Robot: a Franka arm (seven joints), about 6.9 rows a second.
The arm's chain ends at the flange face. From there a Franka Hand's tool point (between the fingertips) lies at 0.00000 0.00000 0.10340 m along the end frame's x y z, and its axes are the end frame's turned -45 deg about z.
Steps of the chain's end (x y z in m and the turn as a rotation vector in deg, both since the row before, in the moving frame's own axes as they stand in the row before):
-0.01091 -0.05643 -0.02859 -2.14 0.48 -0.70
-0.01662 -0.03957 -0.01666 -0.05 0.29 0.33
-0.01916 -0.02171 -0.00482 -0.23 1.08 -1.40
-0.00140 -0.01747 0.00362 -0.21 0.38 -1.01
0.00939 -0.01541 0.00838 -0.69 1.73 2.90
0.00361 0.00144 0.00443 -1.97 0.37 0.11
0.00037 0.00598 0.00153 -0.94 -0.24 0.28
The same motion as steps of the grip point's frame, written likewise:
0.03009 -0.04426 -0.02867 -1.85 -1.17 -0.70
0.01653 -0.03930 -0.01666 -0.24 0.17 0.33
0.00291 -0.02724 -0.00484 -0.93 0.60 -1.40
0.01159 -0.01259 0.00362 -0.42 0.12 -1.01
0.01878 -0.00114 0.00833 -1.71 0.74 2.90
-0.00051 0.00655 0.00437 -1.65 -1.13 0.11
-0.00547 0.00538 0.00152 -0.49 -0.83 0.28

